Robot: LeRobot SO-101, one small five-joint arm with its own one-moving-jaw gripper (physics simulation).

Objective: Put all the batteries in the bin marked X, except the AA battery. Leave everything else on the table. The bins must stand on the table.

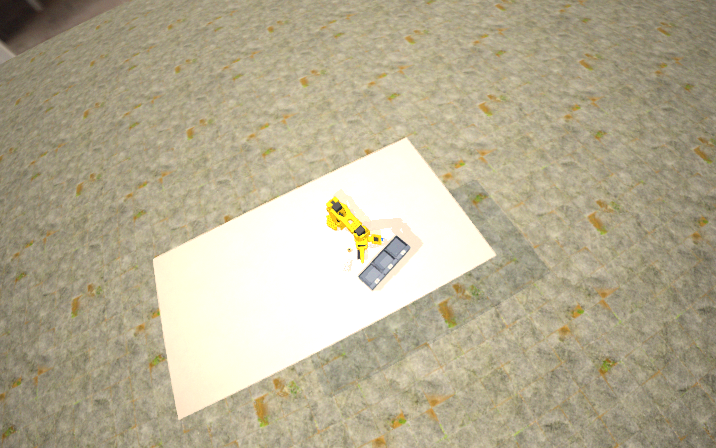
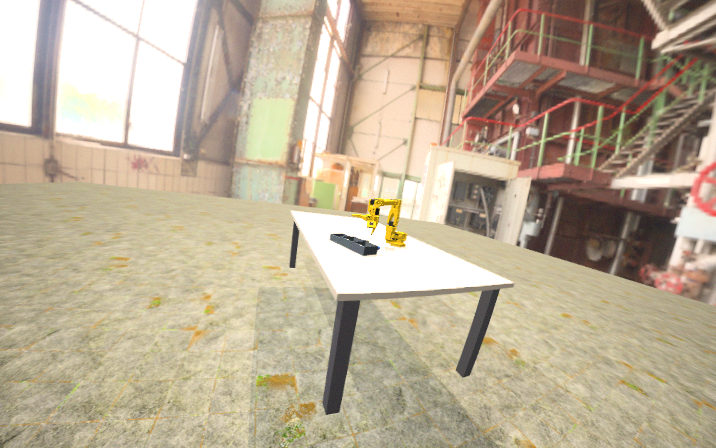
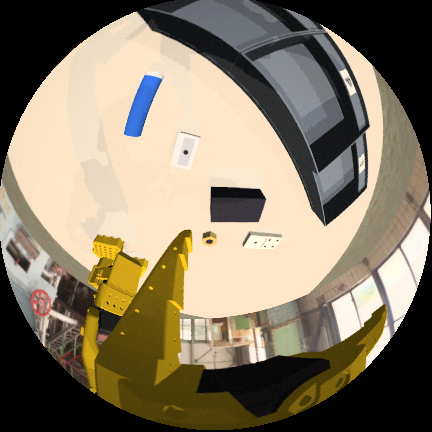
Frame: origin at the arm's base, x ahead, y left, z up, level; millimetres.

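Seen in the pictures: hand at its tool point: (image 1: 362,243) (image 2: 371,234) (image 3: 191,237); arm's base at its link origin: (image 1: 339,223) (image 2: 392,244) (image 3: 126,252).
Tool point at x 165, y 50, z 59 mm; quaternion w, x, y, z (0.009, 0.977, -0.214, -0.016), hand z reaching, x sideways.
Offsets run from my tool point to a thing's top centre. Level surfaces: height alone.
A blue cylinder @(dz -45, dx -4, dy +82 mm) (image 3: 143,105) (image 1: 382,239) with a white end, battery-like, lies on its side on the table @(dz -59 mm) (image 3: 240,280) (image 1: 253,316) (image 2: 422,269). A dark block @(dz -42, dx +25, dy -30 mm) (image 3: 236,207) lies nearer the jaws; whether it is a battery cannot be told. A row of three joined dark bins @(dz -20, dx +111, dy +48 mm) (image 3: 285,122) (image 1: 378,256) (image 2: 348,247) stands on the table. Their small white labels are too small to read, so I cannot tell which is X. My gripper (image 3: 285,270) (image 2: 363,225) is wide open and empty, raised above the table, its jaws apart from these things.
A white box with a dark dot @(dz -48, dx +7, dy +32 mm) (image 3: 185,151) lies between the blue cylinder and the dark block. A brass nut @(dz -51, dx -19, dy -66 mm) (image 3: 209,239) (image 1: 349,249) and a white domino @(dz -52, dx +40, dy -104 mm) (image 3: 263,241) lie beside the block, on the jaws' side. The yellow arm (image 1: 345,217) (image 2: 394,219) stands across from the bins.
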